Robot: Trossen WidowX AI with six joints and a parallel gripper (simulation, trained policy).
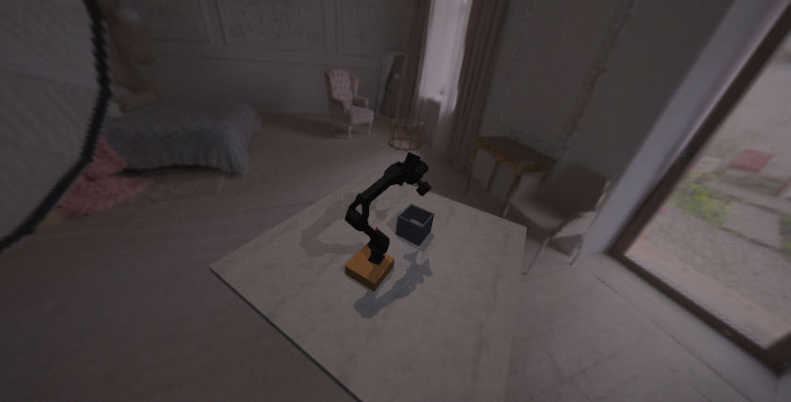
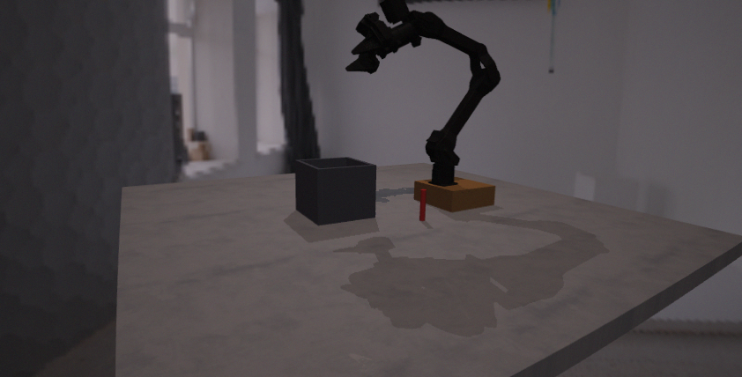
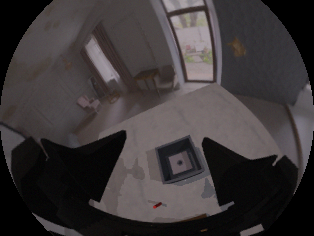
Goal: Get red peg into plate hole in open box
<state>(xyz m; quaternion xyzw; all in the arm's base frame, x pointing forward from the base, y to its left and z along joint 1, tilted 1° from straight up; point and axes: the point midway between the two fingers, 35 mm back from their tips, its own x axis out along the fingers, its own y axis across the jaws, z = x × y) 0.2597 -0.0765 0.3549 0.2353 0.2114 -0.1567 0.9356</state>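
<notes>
The red peg is 11 cm behind my gripper tip, 18 cm to the left of it and 36 cm below it. From my gripper tip the other things lie so: pale plate (5 cm ahead, 35 cm below).
</notes>
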